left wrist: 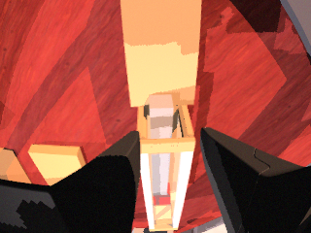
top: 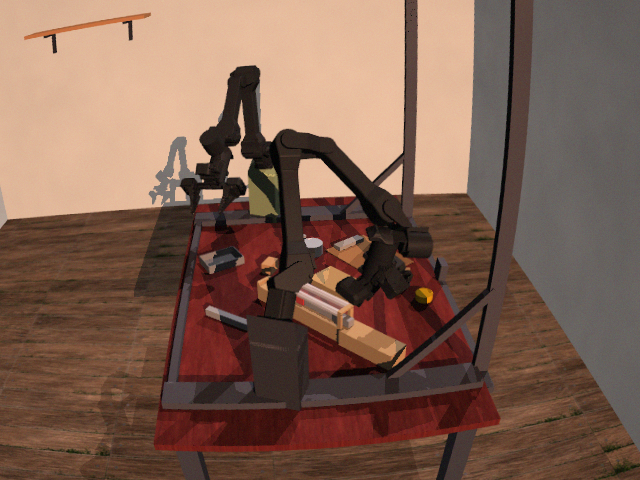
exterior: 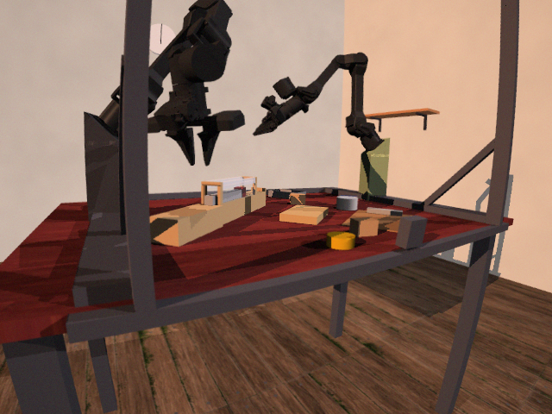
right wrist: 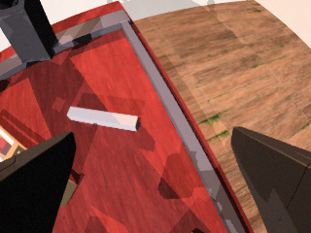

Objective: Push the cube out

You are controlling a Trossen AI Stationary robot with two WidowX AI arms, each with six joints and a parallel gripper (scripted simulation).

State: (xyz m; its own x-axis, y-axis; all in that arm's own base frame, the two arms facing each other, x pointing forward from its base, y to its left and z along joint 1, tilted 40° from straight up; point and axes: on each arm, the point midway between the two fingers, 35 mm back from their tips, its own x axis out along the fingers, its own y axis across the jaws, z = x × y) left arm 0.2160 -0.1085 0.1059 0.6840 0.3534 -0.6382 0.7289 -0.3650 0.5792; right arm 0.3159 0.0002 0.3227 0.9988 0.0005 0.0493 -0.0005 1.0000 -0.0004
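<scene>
The channel is 12 cm to the right of my left hand, 11 cm below it and 11 cm ahead of it. From my left hand the other things lie so: yellow disc: 20 cm behind, 19 cm to the right, 15 cm below; then grey tray: 46 cm to the right, 36 cm ahead, 15 cm below; then flat tan block: 29 cm to the right, 15 cm below, 2 cm ahead.
</scene>
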